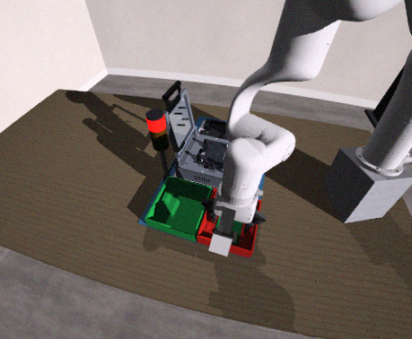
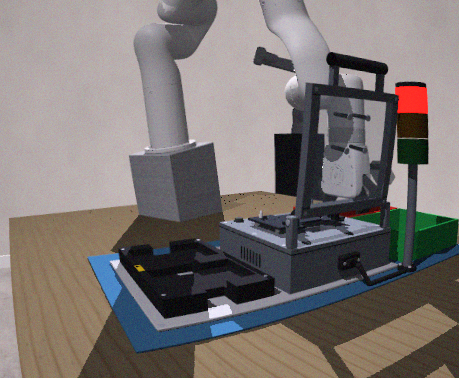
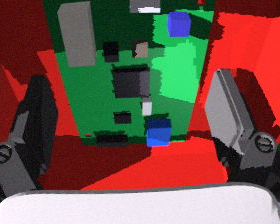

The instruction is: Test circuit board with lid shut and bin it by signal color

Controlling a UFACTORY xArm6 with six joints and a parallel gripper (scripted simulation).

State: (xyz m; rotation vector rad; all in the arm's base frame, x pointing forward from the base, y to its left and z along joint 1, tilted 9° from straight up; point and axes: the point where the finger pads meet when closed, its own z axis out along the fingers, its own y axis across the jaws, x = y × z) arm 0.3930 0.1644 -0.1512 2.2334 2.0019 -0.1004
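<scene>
Now: the red bin right at my hand. Also, from my hand: green bin 150 mm ahead, 20 mm to the right; then plate 90 mm ahead, 210 mm to the right, 50 mm above; then green circuit board 10 mm below.
</scene>
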